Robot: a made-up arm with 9 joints. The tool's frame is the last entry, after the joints. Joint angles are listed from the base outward.
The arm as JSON. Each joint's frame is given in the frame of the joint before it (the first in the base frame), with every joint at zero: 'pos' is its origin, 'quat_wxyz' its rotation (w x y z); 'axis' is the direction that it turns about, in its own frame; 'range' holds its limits. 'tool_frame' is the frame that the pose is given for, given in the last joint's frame.
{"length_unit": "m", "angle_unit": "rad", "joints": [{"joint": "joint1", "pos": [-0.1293, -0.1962, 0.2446], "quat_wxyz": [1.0, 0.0, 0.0, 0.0], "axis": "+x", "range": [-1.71, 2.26]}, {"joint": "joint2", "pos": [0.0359, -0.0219, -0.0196], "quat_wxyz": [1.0, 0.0, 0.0, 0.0], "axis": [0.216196, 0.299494, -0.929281], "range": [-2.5, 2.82]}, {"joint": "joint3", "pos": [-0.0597, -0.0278, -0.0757], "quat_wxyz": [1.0, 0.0, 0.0, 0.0], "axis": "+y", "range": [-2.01, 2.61]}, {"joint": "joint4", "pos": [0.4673, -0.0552, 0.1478], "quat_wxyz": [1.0, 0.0, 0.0, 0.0], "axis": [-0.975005, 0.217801, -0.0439], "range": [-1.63, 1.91]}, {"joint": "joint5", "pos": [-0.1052, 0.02, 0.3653], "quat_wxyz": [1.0, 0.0, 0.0, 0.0], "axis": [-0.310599, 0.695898, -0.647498], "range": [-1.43, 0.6]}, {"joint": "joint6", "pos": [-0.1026, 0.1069, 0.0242], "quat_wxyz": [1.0, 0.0, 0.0, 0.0], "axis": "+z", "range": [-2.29, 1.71]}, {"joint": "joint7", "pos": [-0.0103, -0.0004, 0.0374], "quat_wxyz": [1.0, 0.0, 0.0, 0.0], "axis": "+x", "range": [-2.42, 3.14]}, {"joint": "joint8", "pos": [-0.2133, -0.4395, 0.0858], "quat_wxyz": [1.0, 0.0, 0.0, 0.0], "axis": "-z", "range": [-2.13, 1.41]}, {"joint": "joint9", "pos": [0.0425, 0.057, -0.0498], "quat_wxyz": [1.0, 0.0, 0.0, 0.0], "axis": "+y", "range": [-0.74, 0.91]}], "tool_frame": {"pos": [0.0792, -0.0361, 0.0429], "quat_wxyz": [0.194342, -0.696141, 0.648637, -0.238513]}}
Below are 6 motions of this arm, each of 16 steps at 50 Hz.
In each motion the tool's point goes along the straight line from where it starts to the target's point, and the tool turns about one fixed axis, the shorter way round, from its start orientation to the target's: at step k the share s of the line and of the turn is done. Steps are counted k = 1, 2, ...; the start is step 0. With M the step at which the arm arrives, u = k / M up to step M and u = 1 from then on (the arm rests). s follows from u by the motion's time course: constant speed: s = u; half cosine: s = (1 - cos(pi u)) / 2; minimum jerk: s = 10 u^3 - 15 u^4 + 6 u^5.
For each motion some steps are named. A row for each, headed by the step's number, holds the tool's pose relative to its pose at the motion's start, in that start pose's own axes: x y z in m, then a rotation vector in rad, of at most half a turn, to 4 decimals.
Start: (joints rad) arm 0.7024 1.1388 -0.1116 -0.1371 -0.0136 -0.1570 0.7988 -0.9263 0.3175
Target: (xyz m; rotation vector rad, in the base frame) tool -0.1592 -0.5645 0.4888 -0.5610 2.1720 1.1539
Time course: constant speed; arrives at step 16
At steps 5, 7, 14, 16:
5: -0.0548 -0.0409 0.0094 -0.1929 0.1374 0.1765
7: -0.0767 -0.0572 0.0132 -0.2701 0.1924 0.2470
14: -0.1534 -0.1144 0.0264 -0.5402 0.3849 0.4941
16: -0.1753 -0.1308 0.0302 -0.6173 0.4398 0.5647

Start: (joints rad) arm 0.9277 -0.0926 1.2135 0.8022 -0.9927 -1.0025 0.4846 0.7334 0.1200
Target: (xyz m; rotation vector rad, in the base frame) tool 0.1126 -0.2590 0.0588 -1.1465 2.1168 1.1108
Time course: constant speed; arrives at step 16
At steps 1, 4, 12, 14, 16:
1: -0.0014 0.0072 -0.0013 0.0132 -0.0329 -0.0092
4: -0.0058 0.0286 -0.0050 0.0529 -0.1314 -0.0370
12: -0.0174 0.0858 -0.0150 0.1586 -0.3943 -0.1109
14: -0.0203 0.1001 -0.0175 0.1850 -0.4601 -0.1293
16: -0.0232 0.1144 -0.0200 0.2114 -0.5258 -0.1478

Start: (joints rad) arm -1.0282 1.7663 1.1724 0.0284 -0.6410 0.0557 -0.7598 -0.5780 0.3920
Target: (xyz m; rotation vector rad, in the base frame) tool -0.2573 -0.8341 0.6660 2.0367 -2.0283 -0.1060
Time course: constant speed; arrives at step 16
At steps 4, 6, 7, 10, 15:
4: 0.0000 -0.0650 -0.0245 0.0069 0.0039 -0.1416
6: 0.0000 -0.0974 -0.0367 0.0104 0.0058 -0.2124
7: 0.0000 -0.1137 -0.0428 0.0122 0.0068 -0.2478
10: -0.0001 -0.1624 -0.0612 0.0174 0.0097 -0.3539
15: -0.0001 -0.2436 -0.0918 0.0260 0.0146 -0.5309

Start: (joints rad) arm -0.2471 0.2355 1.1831 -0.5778 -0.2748 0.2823 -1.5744 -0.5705 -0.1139
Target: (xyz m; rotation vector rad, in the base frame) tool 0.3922 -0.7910 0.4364 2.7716 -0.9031 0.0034
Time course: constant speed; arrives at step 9
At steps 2, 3, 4, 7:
2: -0.0031 0.0112 0.0364 0.0307 -0.0389 0.0194
3: -0.0046 0.0168 0.0547 0.0460 -0.0583 0.0291
4: -0.0061 0.0224 0.0729 0.0613 -0.0778 0.0389
7: -0.0107 0.0391 0.1276 0.1073 -0.1361 0.0680

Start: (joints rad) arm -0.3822 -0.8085 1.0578 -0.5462 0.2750 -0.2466 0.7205 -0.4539 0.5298
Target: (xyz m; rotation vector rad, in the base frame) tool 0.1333 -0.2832 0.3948 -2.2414 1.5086 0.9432
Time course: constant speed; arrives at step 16
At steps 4, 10, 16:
4: 0.0137 0.0176 0.0152 0.0846 -0.0927 -0.1171
10: 0.0342 0.0439 0.0380 0.2115 -0.2318 -0.2928
16: 0.0548 0.0703 0.0608 0.3385 -0.3709 -0.4684

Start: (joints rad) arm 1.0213 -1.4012 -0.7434 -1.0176 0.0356 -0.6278 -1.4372 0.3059 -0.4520
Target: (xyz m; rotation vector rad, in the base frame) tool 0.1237 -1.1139 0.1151 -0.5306 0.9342 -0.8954
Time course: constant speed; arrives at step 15
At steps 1, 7, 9, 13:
1: -0.0071 -0.0054 0.0055 -0.0056 0.0023 -0.0098
7: -0.0495 -0.0376 0.0384 -0.0390 0.0161 -0.0689
9: -0.0636 -0.0484 0.0493 -0.0501 0.0207 -0.0886
13: -0.0919 -0.0699 0.0713 -0.0724 0.0299 -0.1280

